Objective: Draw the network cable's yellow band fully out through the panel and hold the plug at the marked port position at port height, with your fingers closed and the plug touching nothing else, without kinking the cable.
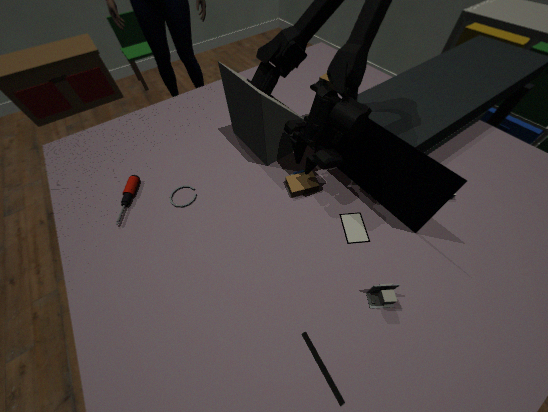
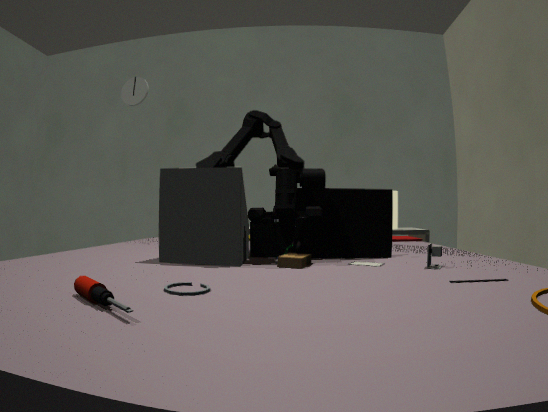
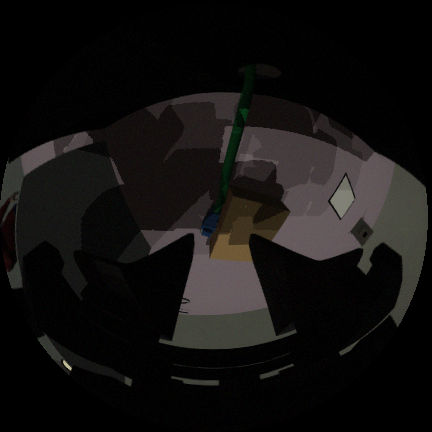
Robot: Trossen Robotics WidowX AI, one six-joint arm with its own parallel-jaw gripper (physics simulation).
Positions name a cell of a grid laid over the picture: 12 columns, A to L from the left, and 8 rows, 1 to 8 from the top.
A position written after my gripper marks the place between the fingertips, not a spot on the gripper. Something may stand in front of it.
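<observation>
My gripper (image 1: G4) is visible to me, and I find it again in image 2 (image 2: G5) as well as in image 3 (image 3: G5). I also see a tan block (image 3: G4).
</observation>
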